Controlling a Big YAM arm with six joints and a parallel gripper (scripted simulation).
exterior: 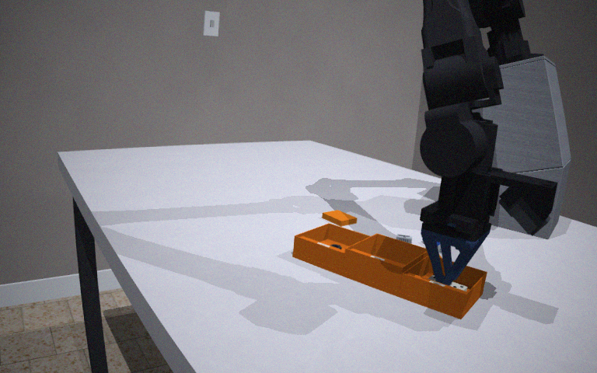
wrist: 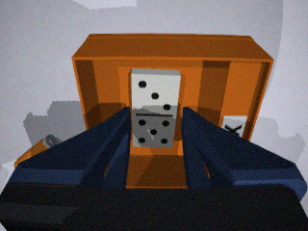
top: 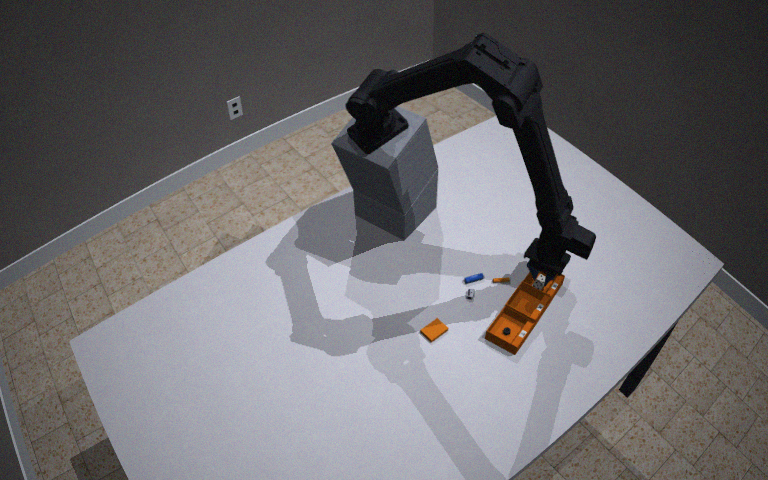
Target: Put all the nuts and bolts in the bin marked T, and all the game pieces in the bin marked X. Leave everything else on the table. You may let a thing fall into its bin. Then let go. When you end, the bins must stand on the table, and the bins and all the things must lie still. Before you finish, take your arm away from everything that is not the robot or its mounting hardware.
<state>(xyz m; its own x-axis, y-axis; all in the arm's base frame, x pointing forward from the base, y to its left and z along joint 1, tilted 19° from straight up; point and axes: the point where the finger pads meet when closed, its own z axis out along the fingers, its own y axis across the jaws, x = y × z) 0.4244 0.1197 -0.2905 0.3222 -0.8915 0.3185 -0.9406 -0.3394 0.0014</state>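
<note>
The white domino lies 1 cm below my hand. Round my hand: blue battery (11 cm behind, 12 cm to the right, 2 cm below); then orange three-part bin row (3 cm ahead, 8 cm to the right, 1 cm below); then small orange stick (7 cm behind, 7 cm to the right, 2 cm below).
</note>
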